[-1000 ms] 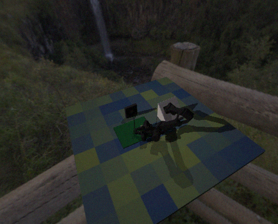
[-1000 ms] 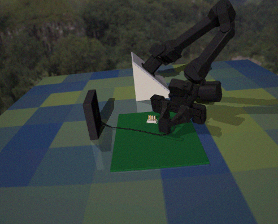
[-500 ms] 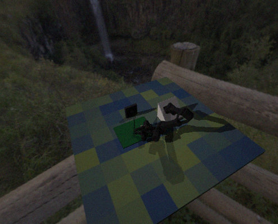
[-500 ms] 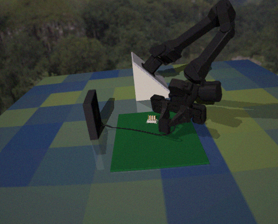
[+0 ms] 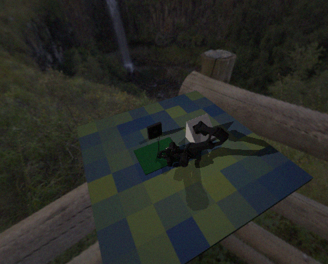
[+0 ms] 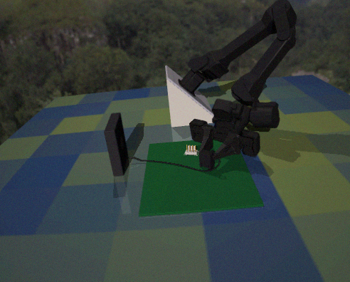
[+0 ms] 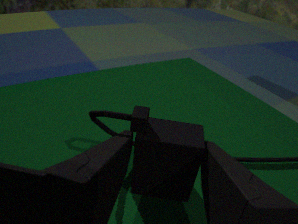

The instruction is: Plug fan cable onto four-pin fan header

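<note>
The black plug is 10 mm below my gripper tip. From my gripper tip the other things lie so: white four-pin fan header: 80 mm behind, 30 mm to the right, 30 mm below; black fan: 70 mm behind, 210 mm to the right, 30 mm above; green board: 30 mm to the right, 50 mm below.
</note>
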